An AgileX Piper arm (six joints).
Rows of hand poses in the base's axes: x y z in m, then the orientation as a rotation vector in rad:
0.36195, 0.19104, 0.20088, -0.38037, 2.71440, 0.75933
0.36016, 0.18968, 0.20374, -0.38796, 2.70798, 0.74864
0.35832, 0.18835, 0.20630, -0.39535, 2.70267, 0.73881
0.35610, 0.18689, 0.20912, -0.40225, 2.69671, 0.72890
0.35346, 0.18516, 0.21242, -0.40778, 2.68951, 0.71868
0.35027, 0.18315, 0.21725, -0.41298, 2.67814, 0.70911
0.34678, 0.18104, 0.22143, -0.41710, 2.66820, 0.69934
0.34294, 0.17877, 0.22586, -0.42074, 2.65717, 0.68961
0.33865, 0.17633, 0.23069, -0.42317, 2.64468, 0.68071
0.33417, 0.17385, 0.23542, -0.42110, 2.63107, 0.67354
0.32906, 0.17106, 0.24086, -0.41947, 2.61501, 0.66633
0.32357, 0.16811, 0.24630, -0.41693, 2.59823, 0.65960
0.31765, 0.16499, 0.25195, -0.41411, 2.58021, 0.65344
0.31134, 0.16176, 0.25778, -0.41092, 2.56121, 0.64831
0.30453, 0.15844, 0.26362, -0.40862, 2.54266, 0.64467
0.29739, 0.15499, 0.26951, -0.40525, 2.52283, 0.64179
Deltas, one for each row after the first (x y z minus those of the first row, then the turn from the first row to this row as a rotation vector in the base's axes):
-0.00179, -0.00136, 0.00286, -0.00568, -0.00984, 0.00258
-0.00363, -0.00269, 0.00542, -0.01116, -0.01834, 0.00535
-0.00585, -0.00415, 0.00824, -0.01647, -0.02739, 0.00770
-0.00849, -0.00588, 0.01154, -0.02148, -0.03758, 0.00891
-0.01168, -0.00789, 0.01637, -0.02486, -0.05138, 0.00949
-0.01517, -0.01000, 0.02055, -0.02868, -0.06383, 0.00949
-0.01901, -0.01227, 0.02498, -0.03214, -0.07725, 0.00905
-0.02330, -0.01471, 0.02981, -0.03453, -0.09168, 0.00773
-0.02778, -0.01719, 0.03454, -0.03496, -0.10636, 0.00337
-0.03289, -0.01998, 0.03998, -0.03478, -0.12335, -0.00099
-0.03838, -0.02293, 0.04542, -0.03397, -0.14081, -0.00601
-0.04430, -0.02605, 0.05107, -0.03241, -0.15922, -0.01129
-0.05061, -0.02928, 0.05690, -0.02985, -0.17821, -0.01680
-0.05742, -0.03260, 0.06274, -0.02653, -0.19639, -0.02137
-0.06456, -0.03605, 0.06863, -0.02218, -0.21544, -0.02674

